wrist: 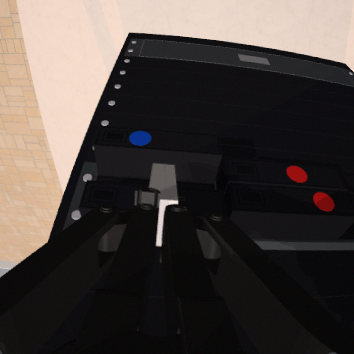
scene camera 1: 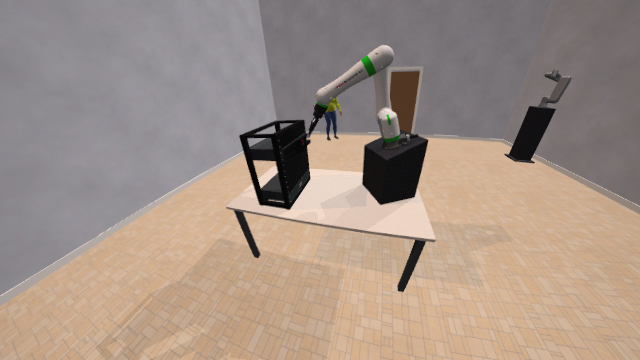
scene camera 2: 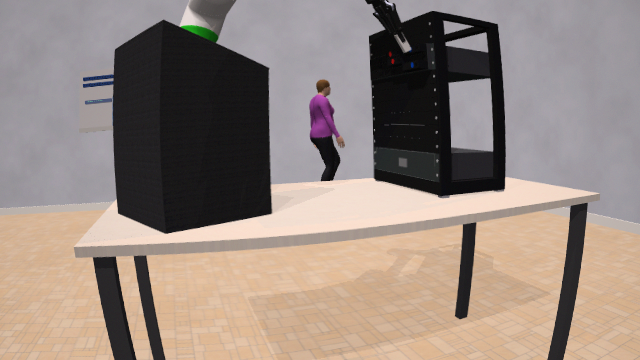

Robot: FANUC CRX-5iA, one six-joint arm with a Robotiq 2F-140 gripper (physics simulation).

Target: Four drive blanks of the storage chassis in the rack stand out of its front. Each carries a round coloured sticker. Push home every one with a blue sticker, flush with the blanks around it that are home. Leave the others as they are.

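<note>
The black rack (scene camera 1: 253,175) (scene camera 2: 443,125) holds the storage chassis (scene camera 1: 265,150) (scene camera 2: 467,62) near its top. A blank with a blue sticker (scene camera 2: 412,65) (wrist: 140,138) stands out at the chassis's end column, its upper side showing in the wrist view. Another blue sticker (scene camera 2: 411,50) peeks out beside the fingertips in scene view 2. The blank above the lower blue one lies behind the fingertips in the wrist view. Two blanks with red stickers (wrist: 296,174) (wrist: 323,201) sit in the neighbouring column. My gripper (scene camera 1: 308,135) (scene camera 2: 406,50) (wrist: 161,181) is shut and empty, its tips at the chassis front; contact is unclear.
The rack stands on a pale table (scene camera 1: 340,215) (scene camera 2: 325,235). The arm's black pedestal (scene camera 1: 395,175) (scene camera 2: 215,150) stands at the table's other end. A person in purple (scene camera 2: 322,115) and one in yellow (scene camera 1: 332,112) stand beyond the table. Another arm on a black stand (scene camera 1: 531,132) is farther off.
</note>
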